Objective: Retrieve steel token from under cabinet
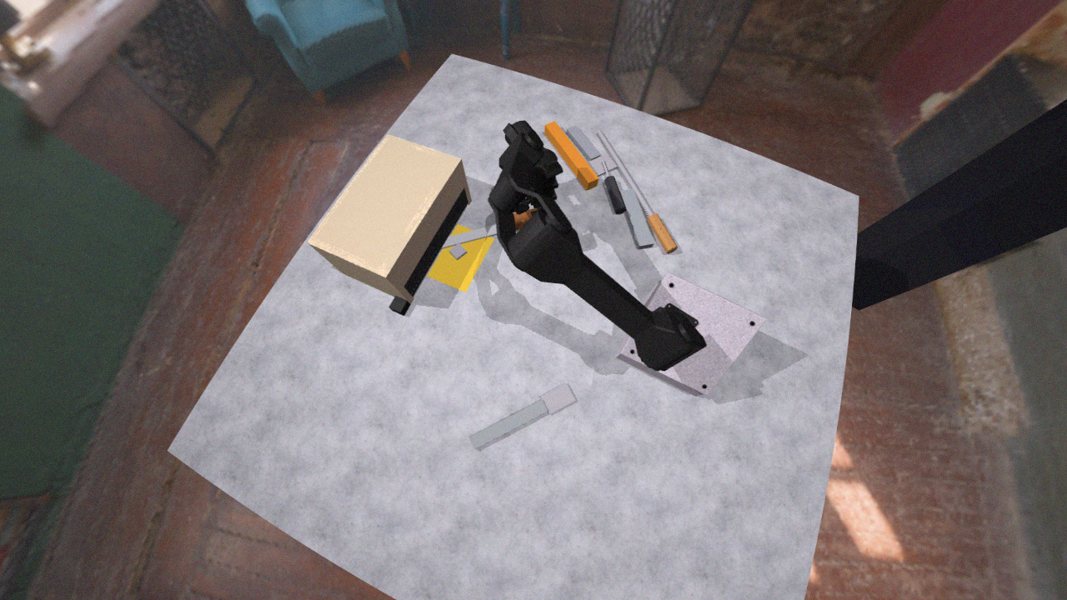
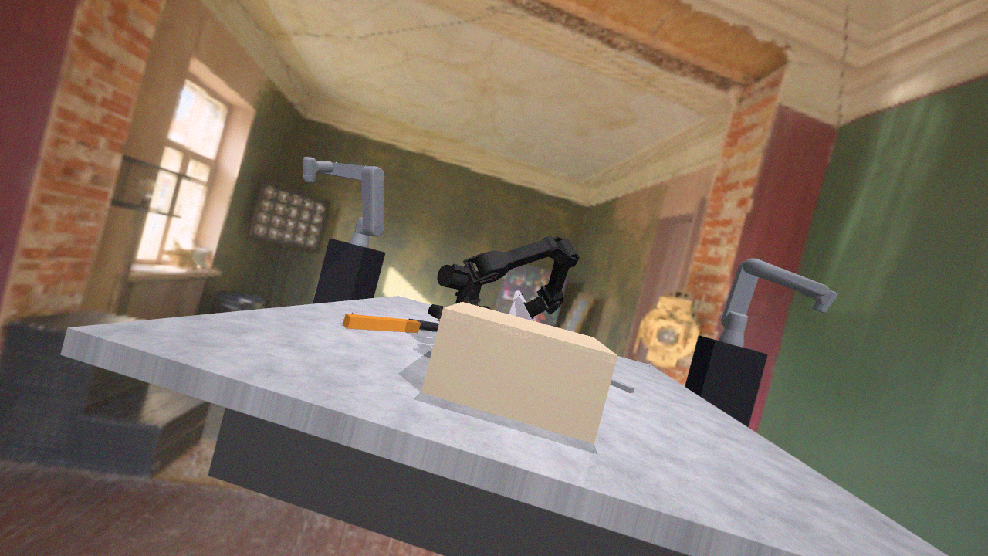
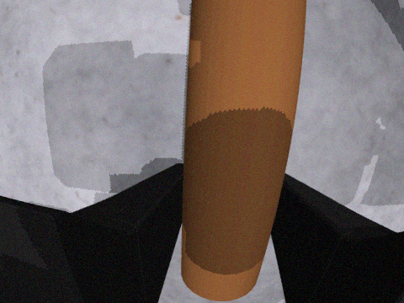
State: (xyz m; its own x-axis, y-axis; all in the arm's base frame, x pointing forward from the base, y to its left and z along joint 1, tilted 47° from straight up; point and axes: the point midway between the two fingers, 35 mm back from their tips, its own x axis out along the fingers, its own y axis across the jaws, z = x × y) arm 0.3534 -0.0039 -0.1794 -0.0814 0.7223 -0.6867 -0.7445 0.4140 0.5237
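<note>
Right now the black-handled tool is 10 cm behind my gripper tip and 19 cm to the right of it. Also, from my gripper tip: flat grey token: 11 cm ahead, 18 cm to the left; grey bar: 20 cm behind, 12 cm to the right; orange bar: 3 cm ahead, 21 cm to the right, 1 cm above.
</note>
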